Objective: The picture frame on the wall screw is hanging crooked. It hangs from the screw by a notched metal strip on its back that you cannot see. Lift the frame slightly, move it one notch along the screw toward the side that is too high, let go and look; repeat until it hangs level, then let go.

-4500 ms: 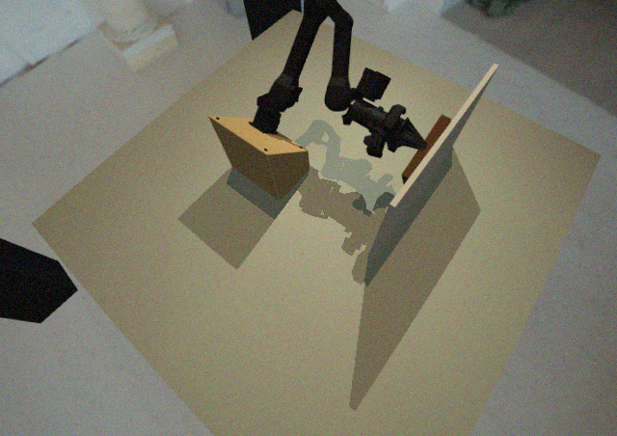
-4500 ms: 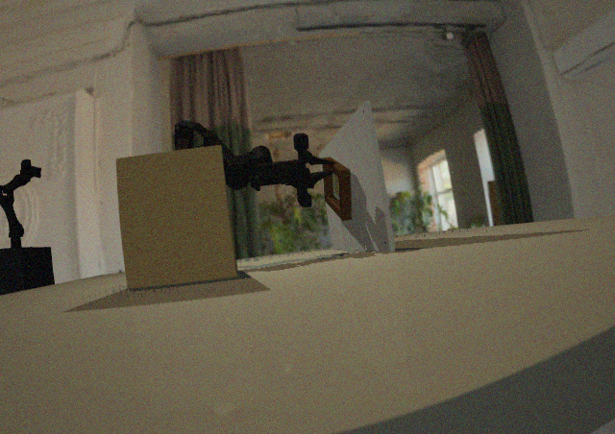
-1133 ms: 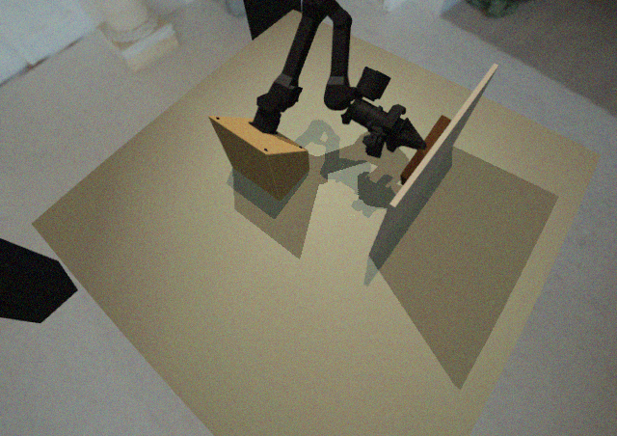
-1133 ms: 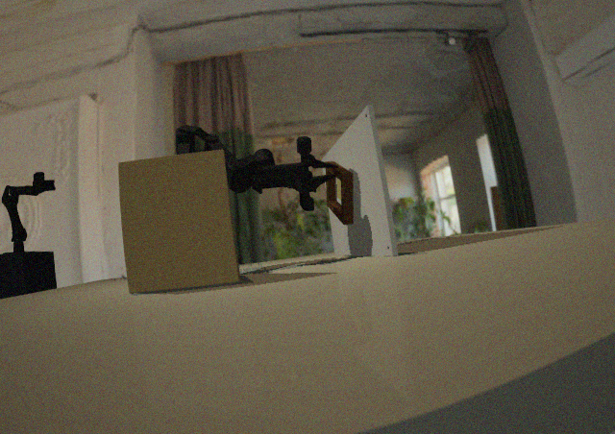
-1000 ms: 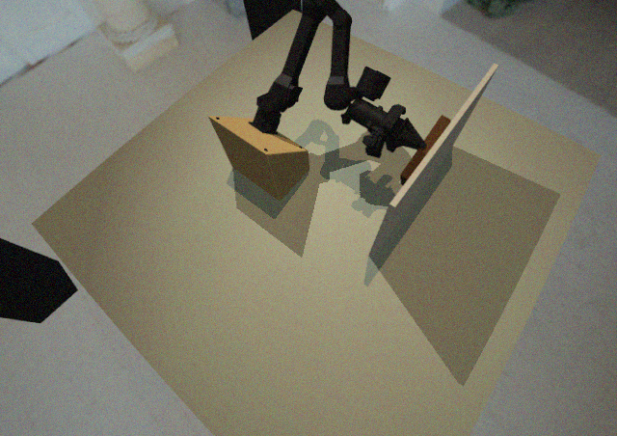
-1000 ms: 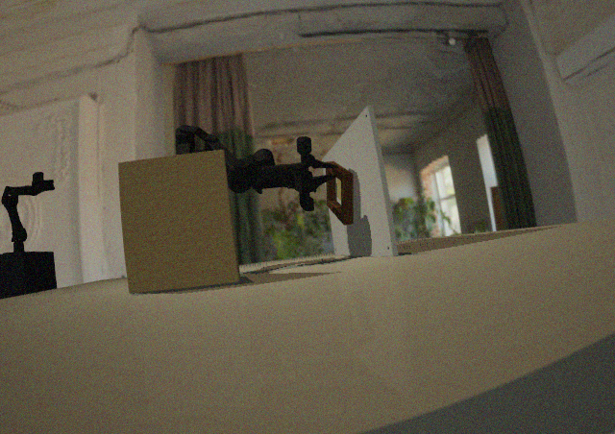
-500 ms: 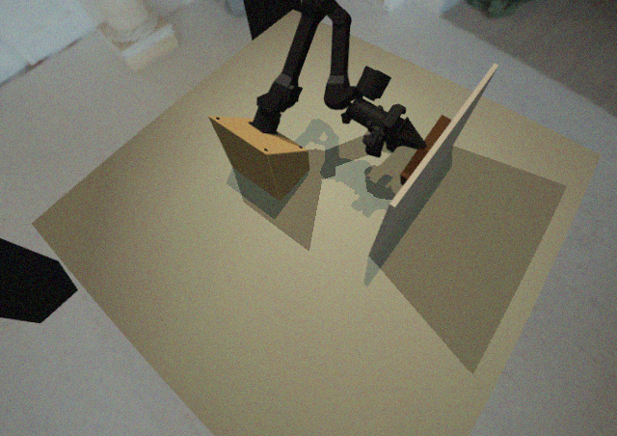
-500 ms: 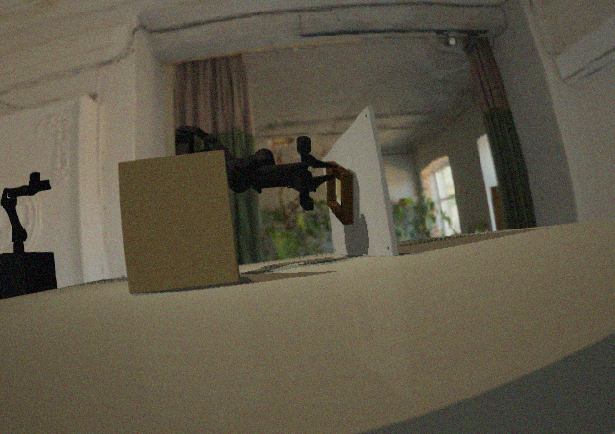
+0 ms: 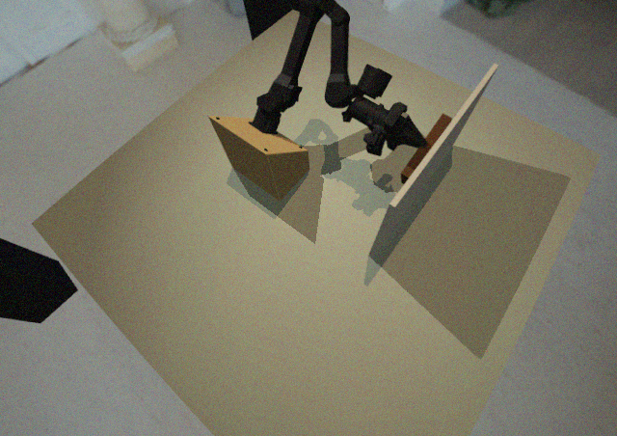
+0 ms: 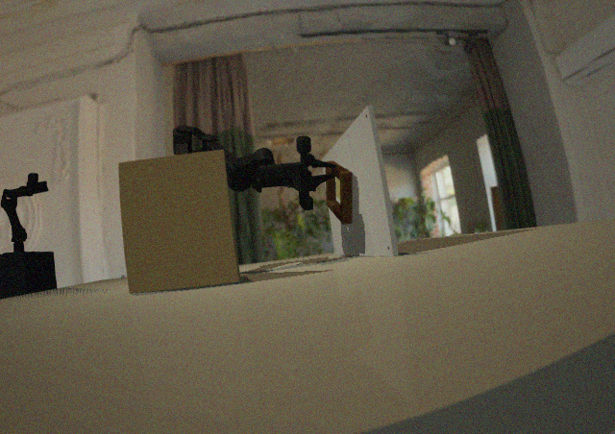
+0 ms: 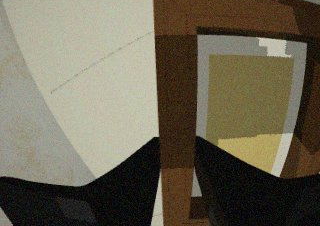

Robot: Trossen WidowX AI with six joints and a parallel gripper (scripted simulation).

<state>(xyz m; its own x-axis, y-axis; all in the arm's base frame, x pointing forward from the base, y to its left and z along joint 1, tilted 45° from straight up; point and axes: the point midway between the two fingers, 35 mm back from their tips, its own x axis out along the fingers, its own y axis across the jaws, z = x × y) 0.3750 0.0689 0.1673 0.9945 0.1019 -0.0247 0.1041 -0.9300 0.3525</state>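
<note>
Now: the brown picture frame 10 mm ahead of my gripper tip, 20 mm to the left of it and 50 mm below it. The rest, counted from my gripper tip: white wall panel (20 mm ahead, 10 mm to the left, 70 mm below).
</note>
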